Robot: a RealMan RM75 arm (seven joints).
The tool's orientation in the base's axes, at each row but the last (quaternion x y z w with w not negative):
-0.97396, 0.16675, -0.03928, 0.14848
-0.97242, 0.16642, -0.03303, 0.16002
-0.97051, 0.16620, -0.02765, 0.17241
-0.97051, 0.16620, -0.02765, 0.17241
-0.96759, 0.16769, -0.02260, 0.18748
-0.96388, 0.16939, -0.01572, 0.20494
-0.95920, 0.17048, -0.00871, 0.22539
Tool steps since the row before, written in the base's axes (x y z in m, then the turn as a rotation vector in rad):
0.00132, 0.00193, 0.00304, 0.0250, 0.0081, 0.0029
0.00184, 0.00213, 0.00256, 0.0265, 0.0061, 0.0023
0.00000, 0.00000, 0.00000, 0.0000, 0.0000, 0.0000
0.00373, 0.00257, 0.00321, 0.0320, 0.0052, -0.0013
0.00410, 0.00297, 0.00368, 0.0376, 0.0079, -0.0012
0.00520, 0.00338, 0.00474, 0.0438, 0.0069, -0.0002
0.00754, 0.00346, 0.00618, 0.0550, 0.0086, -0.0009
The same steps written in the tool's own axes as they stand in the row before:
0.00068, -0.00307, -0.00220, 0.0209, -0.0160, 0.0026
0.00105, -0.00330, -0.00157, 0.0230, -0.0145, 0.0028
0.00000, 0.00000, 0.00000, 0.0000, 0.0000, 0.0000
0.00265, -0.00455, -0.00176, 0.0285, -0.0142, 0.0065
0.00281, -0.00525, -0.00193, 0.0328, -0.0183, 0.0079
0.00359, -0.00646, -0.00250, 0.0390, -0.0199, 0.0072
0.00558, -0.00803, -0.00336, 0.0490, -0.0246, 0.0096

